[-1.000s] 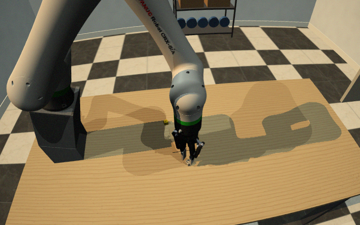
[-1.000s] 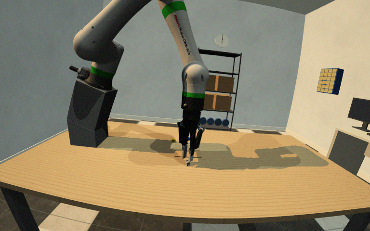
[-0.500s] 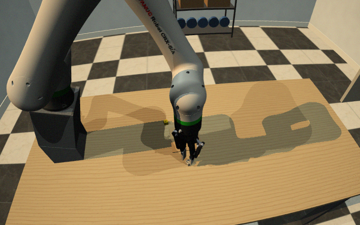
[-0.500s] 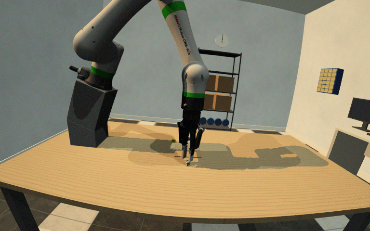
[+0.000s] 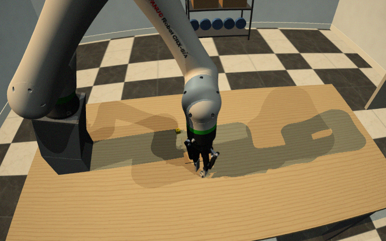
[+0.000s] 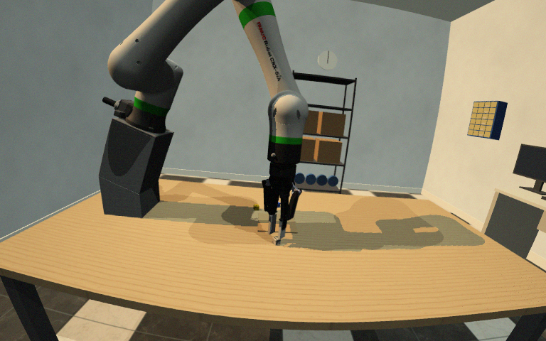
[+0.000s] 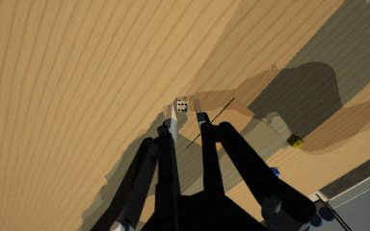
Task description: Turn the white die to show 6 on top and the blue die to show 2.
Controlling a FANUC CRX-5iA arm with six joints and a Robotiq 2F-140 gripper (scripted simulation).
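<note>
My hand is 50 mm above the white die. Also, from my hand: blue die 290 mm to the left, 50 mm below, 10 mm ahead; tan mat 140 mm to the left, 60 mm below, 10 mm ahead; yellow die 240 mm to the left, 80 mm behind, 50 mm below.
</note>
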